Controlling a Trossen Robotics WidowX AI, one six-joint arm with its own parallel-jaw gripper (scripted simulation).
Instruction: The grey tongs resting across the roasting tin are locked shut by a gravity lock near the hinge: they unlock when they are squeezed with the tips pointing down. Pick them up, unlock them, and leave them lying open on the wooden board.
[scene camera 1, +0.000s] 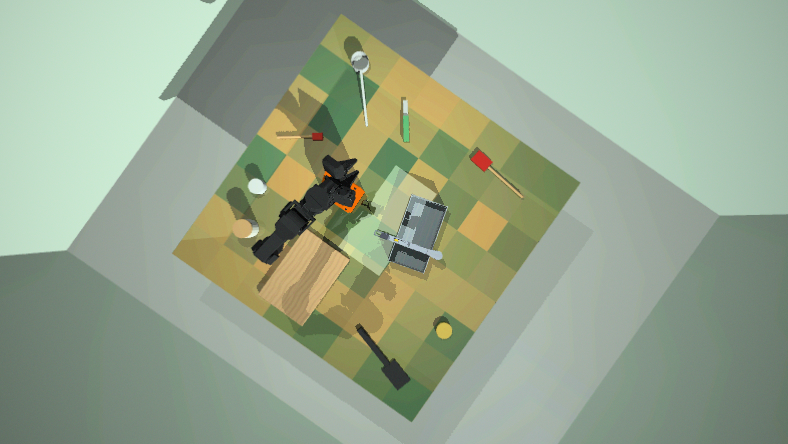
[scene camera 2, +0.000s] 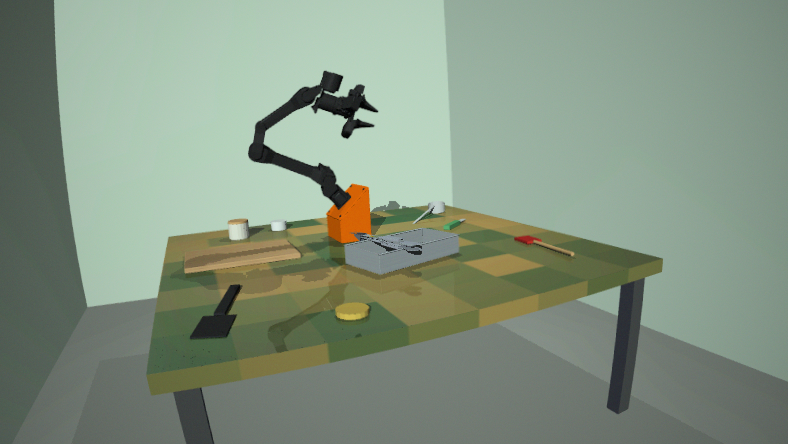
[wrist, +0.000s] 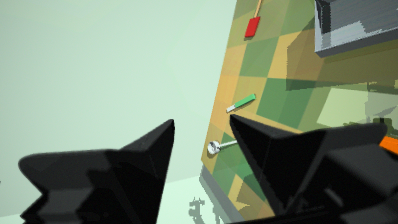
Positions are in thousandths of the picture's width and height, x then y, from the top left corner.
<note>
In view: the gripper (scene camera 1: 454, 373), a black spatula (scene camera 2: 277, 733), a roasting tin (scene camera 2: 468, 575) and a wooden board (scene camera 1: 395, 600).
The black spatula shows as well in scene camera 1 (scene camera 1: 499, 837). The gripper is seen too in scene camera 2 (scene camera 2: 478, 269) and in the wrist view (wrist: 509, 542). The roasting tin is seen too in scene camera 1 (scene camera 1: 536, 497). The wrist view does not show the black spatula: it is out of frame.
</note>
